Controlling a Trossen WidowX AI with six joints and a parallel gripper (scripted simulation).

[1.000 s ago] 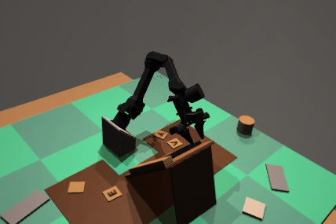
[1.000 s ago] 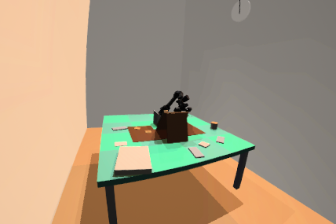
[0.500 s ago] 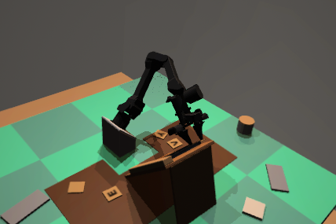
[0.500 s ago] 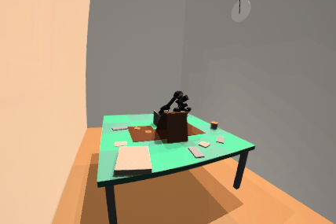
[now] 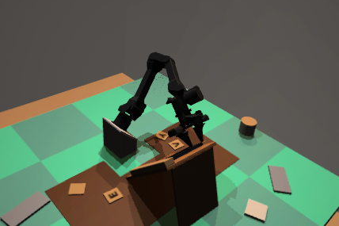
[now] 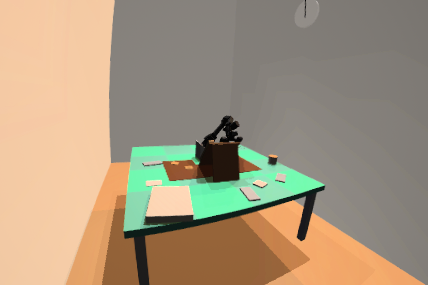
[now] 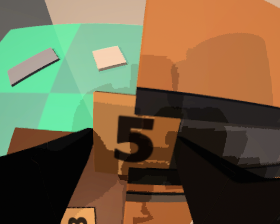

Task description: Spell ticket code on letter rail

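Now: the white ticket 100 mm to the right of my gripper tip, 80 mm behind it and 70 mm below it. From my gripper tip the other things lie so: large beige slab (580 mm to the right, 280 mm ahead, 160 mm below); then mat (180 mm below, 170 mm behind, 110 mm to the right).
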